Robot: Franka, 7 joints.
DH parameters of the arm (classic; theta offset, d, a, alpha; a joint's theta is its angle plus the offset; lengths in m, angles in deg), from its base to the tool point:
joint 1: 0 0.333 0 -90
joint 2: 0 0 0 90
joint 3: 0 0.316 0.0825 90
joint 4: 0 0 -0.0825 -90
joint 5: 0 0.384 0 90
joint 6: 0 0 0.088 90
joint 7: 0 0.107 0 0
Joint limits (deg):
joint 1: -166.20..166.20
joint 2: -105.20..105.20
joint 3: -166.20..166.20
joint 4: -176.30..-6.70
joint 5: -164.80..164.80
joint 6: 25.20..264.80
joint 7: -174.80..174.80
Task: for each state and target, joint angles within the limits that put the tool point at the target. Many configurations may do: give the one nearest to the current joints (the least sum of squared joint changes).
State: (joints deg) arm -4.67 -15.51 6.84 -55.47 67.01 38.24 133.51
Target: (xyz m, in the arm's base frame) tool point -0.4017 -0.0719 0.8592
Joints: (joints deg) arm 26.15 -58.74 -1.91 -35.56 70.59 27.99 133.51
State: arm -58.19 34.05 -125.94 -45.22 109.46 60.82 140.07
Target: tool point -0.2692 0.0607 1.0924
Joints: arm -75.02 2.88 -144.77 -40.89 118.40 82.24 140.07
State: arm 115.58 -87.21 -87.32 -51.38 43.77 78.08 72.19
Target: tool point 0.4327 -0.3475 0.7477
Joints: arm 100.75 -72.37 -65.85 -57.53 45.56 62.99 72.19
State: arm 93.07 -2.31 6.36 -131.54 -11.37 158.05 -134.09
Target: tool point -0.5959 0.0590 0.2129
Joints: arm 137.93 32.80 36.09 -120.95 -13.10 159.78 -134.09
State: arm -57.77 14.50 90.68 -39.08 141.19 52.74 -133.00
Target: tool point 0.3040 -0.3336 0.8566
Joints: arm -54.65 47.16 87.19 -23.74 139.15 25.20 -133.00
